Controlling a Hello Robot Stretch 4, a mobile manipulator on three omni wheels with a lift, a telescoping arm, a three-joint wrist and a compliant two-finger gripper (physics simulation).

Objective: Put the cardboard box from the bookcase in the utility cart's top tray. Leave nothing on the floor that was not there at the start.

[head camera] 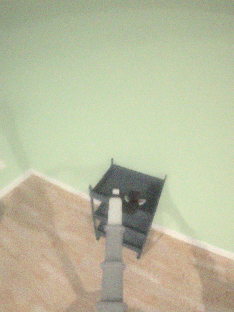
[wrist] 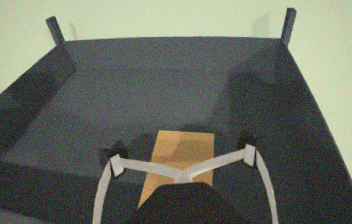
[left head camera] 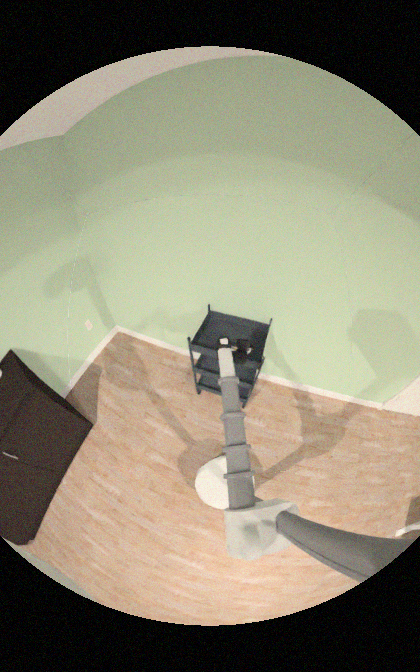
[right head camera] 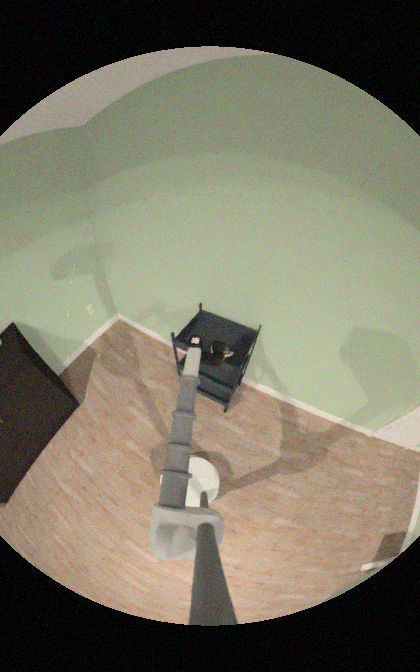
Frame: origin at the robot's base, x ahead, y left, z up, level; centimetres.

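Seen in the pictures: gripper, between the fingertips: (wrist: 182, 148).
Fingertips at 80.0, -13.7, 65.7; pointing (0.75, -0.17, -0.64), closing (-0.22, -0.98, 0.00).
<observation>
Offsets run from my fingertips to a thing's middle, as dx, dy, dz. "pt": to the spot under its first point.
The cardboard box {-4.3, +1.2, +0.4} (wrist: 184, 141) is orange-brown and shows in the wrist view below the centre, within the walls of the utility cart's top tray {pt +20.7, -4.6, +1.1} (wrist: 175, 54). Its near end is hidden by the dark gripper body, and its contact with the tray floor is hard to see. My gripper (wrist: 182, 148) (head camera: 134, 200) (left head camera: 242, 349) (right head camera: 220, 352) is open over the tray, its fingertips apart on either side of the box with gaps to both sides. The dark blue-grey utility cart (head camera: 131, 175) (left head camera: 237, 321) (right head camera: 229, 322) stands by the green wall. The bookcase cannot be made out.
A dark brown cabinet (left head camera: 42, 425) (right head camera: 35, 400) stands at the left. My extended arm (head camera: 114, 250) (left head camera: 235, 430) (right head camera: 182, 430) reaches over the cart's near side. The cart's corner posts stick up above the tray rim. A white round base (left head camera: 210, 482) (right head camera: 205, 477) is beneath the arm.
</observation>
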